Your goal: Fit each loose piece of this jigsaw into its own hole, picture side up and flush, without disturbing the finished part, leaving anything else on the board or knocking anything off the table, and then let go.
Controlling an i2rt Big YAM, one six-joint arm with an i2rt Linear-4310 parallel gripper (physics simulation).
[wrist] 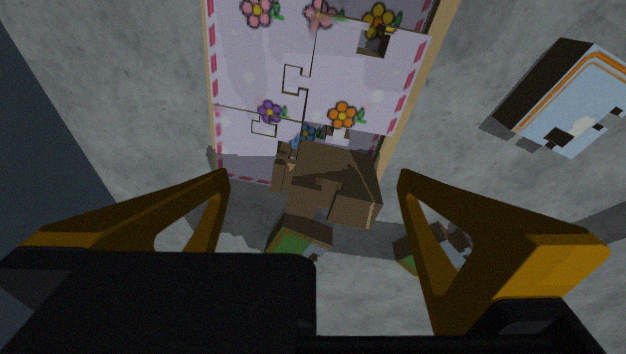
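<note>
The jigsaw board (436, 47), at the top centre of the wrist view, holds lilac pieces with flowers and a red dashed border. The lilac piece with the orange flower (370, 90) lies at the right side and appears to stand a little proud, its right edge close to the wooden rim. A thick brown piece (320, 167) sits tilted at the board's near right corner, partly over the edge, its picture side not visible. My gripper (313, 178) is wide open, with one finger on each side of this brown piece and no piece held. Whether the fingers touch anything is unclear.
Two green-edged pieces, one nearer the middle (295, 240) and one partly behind the right finger (407, 260), lie below the board. A thick piece with a light blue face and orange lines (575, 105) lies at the right. The grey tabletop (125, 100) ends along a dark edge at left.
</note>
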